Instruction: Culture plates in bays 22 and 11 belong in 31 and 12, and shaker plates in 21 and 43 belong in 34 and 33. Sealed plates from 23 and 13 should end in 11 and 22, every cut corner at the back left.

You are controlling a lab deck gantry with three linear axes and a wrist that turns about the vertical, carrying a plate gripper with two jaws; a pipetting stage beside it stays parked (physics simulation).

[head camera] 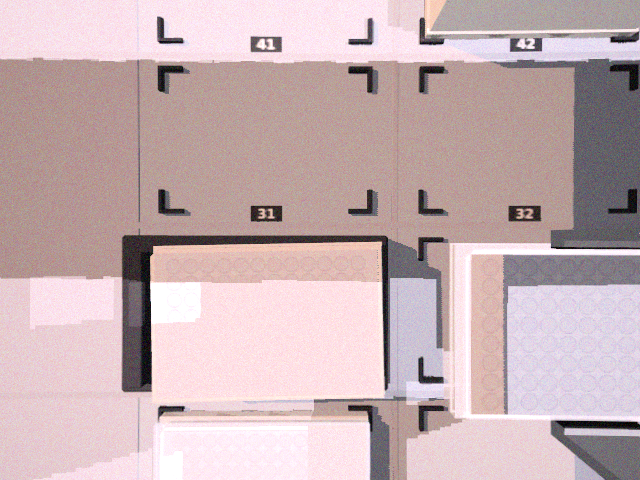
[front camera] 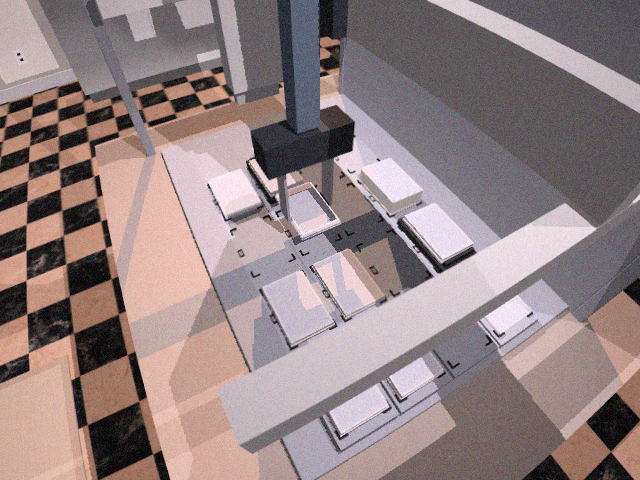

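Pixels of known places: gripper, fingertip midpoint: [head camera: 588, 332] [front camera: 306, 208]; robot's base at its link origin: [front camera: 209, 185].
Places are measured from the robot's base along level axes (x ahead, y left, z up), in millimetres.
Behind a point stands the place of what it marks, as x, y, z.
Note:
The white culture plate [front camera: 311, 214] {252, 148, 61} [head camera: 568, 341] {215, 147, 61} is level between the jaws of my gripper [front camera: 307, 212] {228, 150, 55}, a little above bay 22. The jaws stand along its two long sides; its right part is cut off in the head view. Another culture plate [front camera: 235, 193] {77, 44, 17} [head camera: 258, 452] {62, 69, 17} lies in bay 11. A plate [head camera: 279, 335] {76, 143, 37} sits on the black shaker [head camera: 132, 335] {-5, 142, 31} in bay 21; the gripper partly hides it in the front view. A plate [front camera: 436, 229] {390, 361, 36} sits on the other shaker in bay 43. Pale plates lie in bay 13 [front camera: 297, 307] {399, 41, 14} and bay 23 [front camera: 346, 281] {395, 145, 15}. Their cut corners are unclear.
A thick pale plate [front camera: 391, 180] {233, 360, 42} [head camera: 532, 18] {221, 323, 19} stands in bay 42. Black corner marks frame bays 31, 32 and 41. A broad beam [front camera: 403, 335] {628, 15, 400} crosses the front. Beyond it white plates [front camera: 360, 409] {602, 44, 29} [front camera: 416, 377] {605, 145, 29} [front camera: 507, 315] {601, 358, 23} stand on a lower ledge. A tall wall panel runs along the right.

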